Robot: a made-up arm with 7 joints. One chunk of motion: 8 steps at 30 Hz.
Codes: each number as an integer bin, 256 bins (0 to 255) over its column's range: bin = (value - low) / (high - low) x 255, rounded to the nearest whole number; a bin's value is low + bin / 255 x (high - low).
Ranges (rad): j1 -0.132..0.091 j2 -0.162..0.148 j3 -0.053..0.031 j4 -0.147..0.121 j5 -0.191..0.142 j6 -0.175..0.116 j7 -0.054..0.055
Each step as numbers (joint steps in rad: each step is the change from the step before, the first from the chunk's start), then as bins.
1 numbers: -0.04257 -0.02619 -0.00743 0.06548 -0.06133 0.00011 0.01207
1 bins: 102 112 138 202 99 153 155
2 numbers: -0.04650 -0.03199 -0.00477 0.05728 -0.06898 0.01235 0.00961
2 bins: 98 107 146 194 93 164 149
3 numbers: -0.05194 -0.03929 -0.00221 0.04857 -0.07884 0.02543 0.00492
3 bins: 92 101 154 186 86 176 138
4 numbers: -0.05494 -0.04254 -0.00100 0.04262 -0.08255 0.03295 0.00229
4 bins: 88 98 158 180 83 182 132
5 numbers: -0.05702 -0.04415 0.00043 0.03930 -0.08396 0.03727 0.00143
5 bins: 86 97 162 177 82 186 130
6 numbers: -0.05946 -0.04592 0.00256 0.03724 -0.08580 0.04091 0.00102
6 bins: 83 95 169 175 81 189 129
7 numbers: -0.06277 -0.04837 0.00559 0.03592 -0.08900 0.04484 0.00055
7 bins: 79 93 178 174 78 193 128
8 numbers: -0.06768 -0.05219 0.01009 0.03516 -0.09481 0.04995 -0.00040
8 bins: 74 90 192 173 74 197 125
